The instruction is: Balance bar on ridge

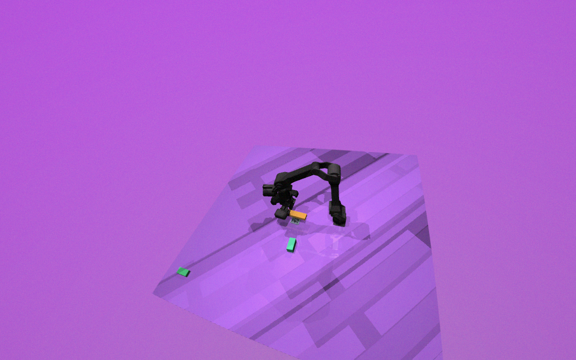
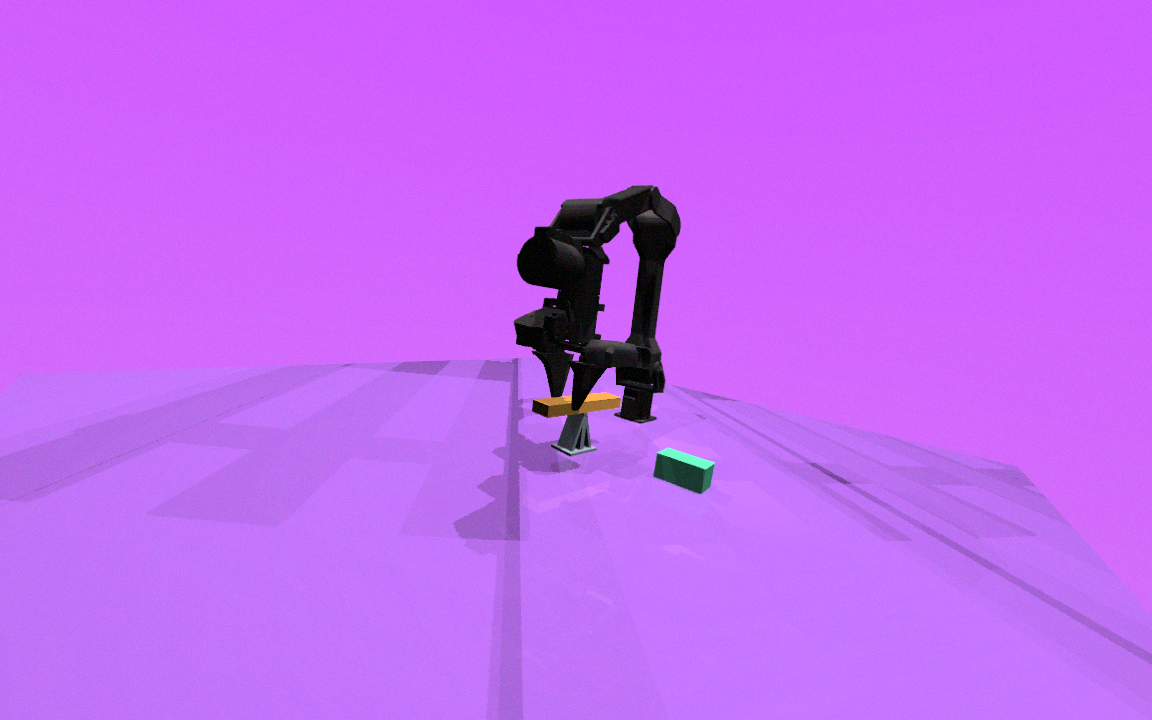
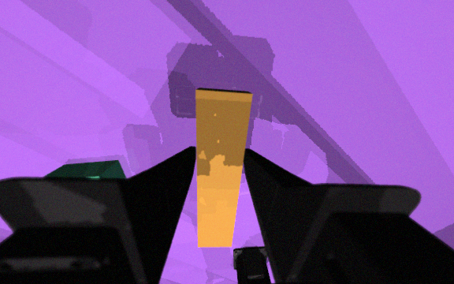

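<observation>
Right now my gripper tip is 3 cm past the bar. The rest, counted from my gripper tip: green block: 16 cm to the left, 6 cm behind, 5 cm below.
</observation>
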